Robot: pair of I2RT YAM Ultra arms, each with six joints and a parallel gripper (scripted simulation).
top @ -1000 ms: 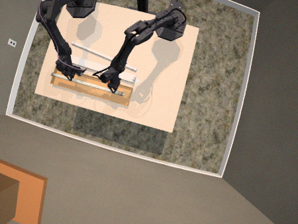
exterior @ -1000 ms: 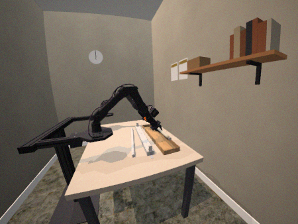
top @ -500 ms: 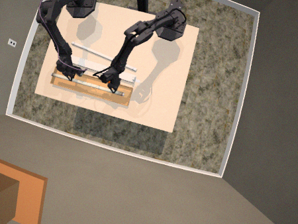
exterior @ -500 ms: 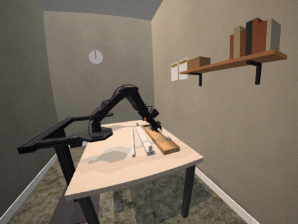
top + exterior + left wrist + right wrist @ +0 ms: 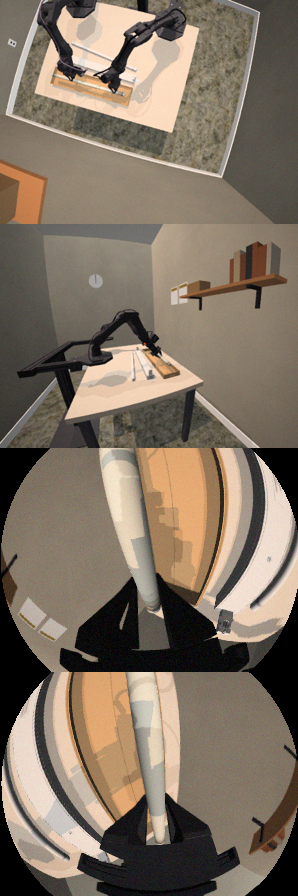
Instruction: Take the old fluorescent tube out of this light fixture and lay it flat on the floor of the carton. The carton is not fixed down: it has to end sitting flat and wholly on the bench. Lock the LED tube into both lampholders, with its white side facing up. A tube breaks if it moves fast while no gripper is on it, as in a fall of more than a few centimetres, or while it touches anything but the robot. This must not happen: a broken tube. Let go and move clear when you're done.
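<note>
Right now my right hand is 12 cm to the right of the carton and 8 cm above it. The rest, counted from my right hand: light fixture: 15 cm behind, 14 cm to the left, 4 cm below; then LED tube: 26 cm behind, 14 cm to the left, 8 cm below; then old fluorescent tube: 12 cm to the left.
</note>
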